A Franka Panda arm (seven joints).
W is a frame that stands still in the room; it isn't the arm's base.
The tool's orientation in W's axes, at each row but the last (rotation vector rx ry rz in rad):
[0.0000 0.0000 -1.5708]
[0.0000 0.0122 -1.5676]
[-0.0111 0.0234 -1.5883]
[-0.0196 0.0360 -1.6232]
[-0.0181 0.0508 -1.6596]
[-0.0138 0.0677 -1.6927]
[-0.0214 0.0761 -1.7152]
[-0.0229 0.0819 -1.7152]
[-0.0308 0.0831 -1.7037]
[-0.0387 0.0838 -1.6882]
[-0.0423 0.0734 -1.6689]
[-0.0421 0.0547 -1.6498]
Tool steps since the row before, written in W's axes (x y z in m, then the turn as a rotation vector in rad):
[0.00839 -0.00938 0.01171 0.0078 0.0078 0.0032]
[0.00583 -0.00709 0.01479 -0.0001 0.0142 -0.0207]
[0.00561 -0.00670 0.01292 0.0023 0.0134 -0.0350]
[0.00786 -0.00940 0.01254 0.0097 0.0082 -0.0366]
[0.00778 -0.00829 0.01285 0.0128 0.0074 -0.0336]
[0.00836 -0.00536 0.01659 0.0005 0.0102 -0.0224]
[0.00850 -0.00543 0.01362 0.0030 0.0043 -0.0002]
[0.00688 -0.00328 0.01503 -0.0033 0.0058 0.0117]
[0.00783 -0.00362 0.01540 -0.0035 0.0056 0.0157]
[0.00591 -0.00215 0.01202 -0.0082 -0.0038 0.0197]
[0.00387 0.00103 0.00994 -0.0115 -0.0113 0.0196]
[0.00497 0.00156 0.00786 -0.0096 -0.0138 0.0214]
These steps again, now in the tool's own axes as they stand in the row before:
[0.00938 0.00839 0.01171 -0.0078 0.0078 0.0032]
[0.00699 0.00569 0.01489 -0.0140 0.0001 -0.0208]
[0.00650 0.00544 0.01309 -0.0132 0.0028 -0.0350]
[0.00885 0.00789 0.01291 -0.0084 0.0105 -0.0363]
[0.00732 0.00791 0.01335 -0.0079 0.0136 -0.0332]
[0.00378 0.00806 0.01716 -0.0095 0.0004 -0.0227]
[0.00373 0.00832 0.01429 -0.0047 0.0024 -0.0002]
[0.00176 0.00624 0.01555 -0.0056 -0.0049 0.0112]
[0.00210 0.00709 0.01603 -0.0055 -0.0053 0.0152]
[0.00115 0.00516 0.01249 0.0043 -0.0092 0.0191]
[-0.00157 0.00301 0.01016 0.0121 -0.0117 0.0190]
[-0.00199 0.00434 0.00813 0.0144 -0.0098 0.0209]

